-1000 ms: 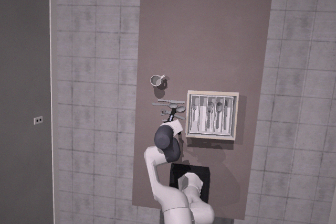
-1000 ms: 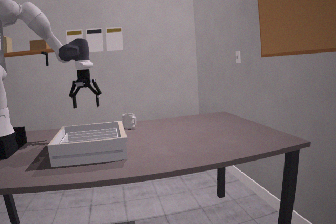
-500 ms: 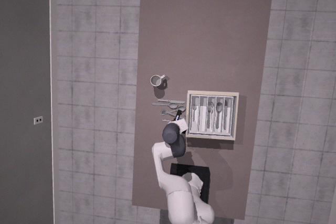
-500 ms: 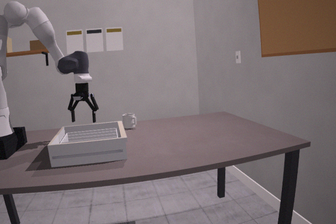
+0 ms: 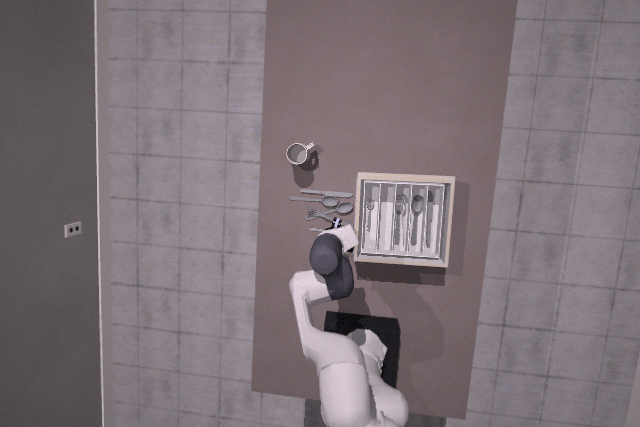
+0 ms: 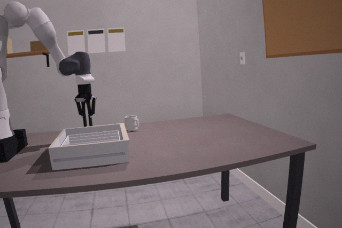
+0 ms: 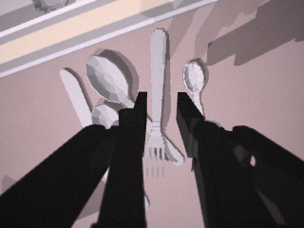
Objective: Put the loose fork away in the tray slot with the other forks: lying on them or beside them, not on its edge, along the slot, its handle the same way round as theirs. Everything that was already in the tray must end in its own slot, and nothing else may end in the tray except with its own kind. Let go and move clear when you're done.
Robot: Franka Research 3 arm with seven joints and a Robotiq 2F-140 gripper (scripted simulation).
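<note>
Right now the spoon is 5 cm behind my hand, 2 cm to the left of it and 11 cm below it. Round my hand: knife (11 cm ahead, 7 cm to the left, 11 cm below); then white mug (26 cm ahead, 16 cm to the left, 8 cm below).
</note>
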